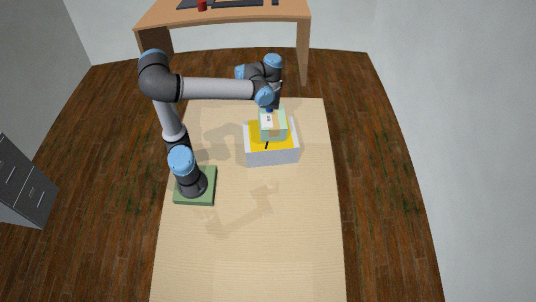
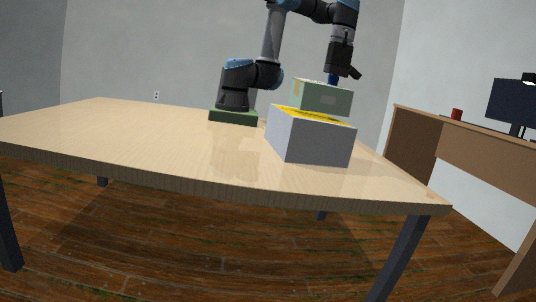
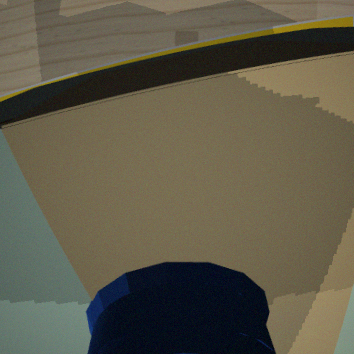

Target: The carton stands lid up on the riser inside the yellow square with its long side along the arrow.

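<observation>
A pale green carton [image 1: 273, 123] [image 2: 320, 96] [image 3: 21, 228] with a tan tape strip [image 3: 175, 168] and a white label on its lid hangs lid up from my suction cup [image 1: 268, 110] [image 2: 332, 79] [image 3: 179, 309]. The cup sits on the lid near the carton's far end. The carton is close over the white riser [image 1: 271, 157] [image 2: 311, 141] and covers much of the yellow square [image 1: 258, 144] [image 2: 300, 111] [image 3: 309, 24]. Only the tail of the black arrow [image 1: 266, 144] shows. The carton's long side runs about along it. I cannot tell whether the carton touches the riser.
The riser stands on a light wooden table [image 1: 247, 232] [image 2: 131, 138]. The arm's green base plate [image 1: 209, 187] [image 2: 232, 117] is to the left. A desk [image 1: 224, 17] [image 2: 469, 138] with a red cup [image 1: 201, 5] [image 2: 456, 113] and a monitor [image 2: 512, 103] stands behind. A grey cabinet [image 1: 22, 184] is at far left.
</observation>
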